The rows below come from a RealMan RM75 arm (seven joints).
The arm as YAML. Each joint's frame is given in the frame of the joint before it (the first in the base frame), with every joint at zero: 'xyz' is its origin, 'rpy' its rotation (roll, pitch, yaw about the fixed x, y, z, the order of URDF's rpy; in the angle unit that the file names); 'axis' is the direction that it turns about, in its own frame. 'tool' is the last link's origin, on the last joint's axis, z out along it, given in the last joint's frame.
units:
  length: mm
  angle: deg
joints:
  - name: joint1
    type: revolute
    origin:
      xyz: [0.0, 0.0, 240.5]
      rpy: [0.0, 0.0, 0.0]
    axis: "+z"
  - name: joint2
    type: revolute
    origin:
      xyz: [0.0, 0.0, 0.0]
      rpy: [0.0, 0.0, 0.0]
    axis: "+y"
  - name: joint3
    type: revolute
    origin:
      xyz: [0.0, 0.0, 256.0]
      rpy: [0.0, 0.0, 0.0]
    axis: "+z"
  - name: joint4
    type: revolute
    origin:
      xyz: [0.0, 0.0, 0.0]
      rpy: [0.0, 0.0, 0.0]
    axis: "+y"
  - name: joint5
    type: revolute
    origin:
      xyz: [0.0, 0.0, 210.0]
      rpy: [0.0, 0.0, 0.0]
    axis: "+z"
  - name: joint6
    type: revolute
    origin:
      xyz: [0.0, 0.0, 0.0]
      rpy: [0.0, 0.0, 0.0]
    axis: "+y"
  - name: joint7
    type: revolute
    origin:
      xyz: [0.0, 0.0, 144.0]
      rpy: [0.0, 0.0, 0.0]
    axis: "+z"
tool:
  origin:
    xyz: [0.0, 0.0, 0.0]
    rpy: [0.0, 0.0, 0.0]
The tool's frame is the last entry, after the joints.
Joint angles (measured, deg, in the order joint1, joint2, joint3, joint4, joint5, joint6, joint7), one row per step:
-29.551, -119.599, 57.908, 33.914, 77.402, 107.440, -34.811
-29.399, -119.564, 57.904, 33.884, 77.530, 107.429, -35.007
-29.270, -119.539, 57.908, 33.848, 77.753, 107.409, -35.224
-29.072, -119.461, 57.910, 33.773, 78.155, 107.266, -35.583
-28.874, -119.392, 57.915, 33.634, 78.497, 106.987, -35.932
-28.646, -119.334, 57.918, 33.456, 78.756, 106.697, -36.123
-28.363, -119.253, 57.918, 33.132, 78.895, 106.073, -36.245
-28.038, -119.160, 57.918, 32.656, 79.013, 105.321, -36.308
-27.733, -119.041, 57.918, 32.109, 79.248, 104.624, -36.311
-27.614, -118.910, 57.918, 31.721, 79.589, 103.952, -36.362
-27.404, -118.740, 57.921, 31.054, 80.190, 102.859, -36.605
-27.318, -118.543, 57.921, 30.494, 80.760, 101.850, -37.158
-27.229, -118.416, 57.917, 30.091, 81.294, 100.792, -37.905
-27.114, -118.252, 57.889, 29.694, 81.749, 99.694, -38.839
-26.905, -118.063, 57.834, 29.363, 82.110, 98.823, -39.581
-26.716, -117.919, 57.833, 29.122, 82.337, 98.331, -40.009
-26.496, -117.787, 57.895, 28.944, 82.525, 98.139, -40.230
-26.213, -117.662, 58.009, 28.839, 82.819, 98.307, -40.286
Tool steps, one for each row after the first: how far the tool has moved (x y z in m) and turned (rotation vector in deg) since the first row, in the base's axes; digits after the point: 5 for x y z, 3 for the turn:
-0.00112, -0.00053, -0.00012, -0.229, 0.116, 0.264
-0.00218, -0.00111, -0.00051, -0.537, 0.306, 0.510
-0.00415, -0.00174, -0.00114, -1.004, 0.718, 1.000
-0.00625, -0.00211, -0.00194, -1.418, 1.112, 1.649
-0.00848, -0.00255, -0.00271, -1.678, 1.432, 2.298
-0.01150, -0.00242, -0.00369, -1.751, 1.775, 3.359
-0.01521, -0.00233, -0.00497, -1.800, 2.131, 4.645
-0.01915, -0.00251, -0.00643, -1.919, 2.577, 5.868
-0.02199, -0.00207, -0.00768, -2.033, 3.153, 6.774
-0.02673, -0.00168, -0.01010, -2.426, 4.068, 8.358
-0.03067, -0.00089, -0.01200, -3.003, 4.929, 9.843
-0.03416, 0.00004, -0.01390, -3.623, 5.728, 11.369
-0.03796, 0.00112, -0.01537, -4.288, 6.460, 13.082
-0.04192, 0.00161, -0.01613, -4.770, 7.055, 14.593
-0.04480, 0.00149, -0.01656, -5.099, 7.436, 15.544
-0.04721, 0.00064, -0.01681, -5.387, 7.728, 16.107
-0.04939, -0.00132, -0.01701, -5.755, 8.021, 16.262

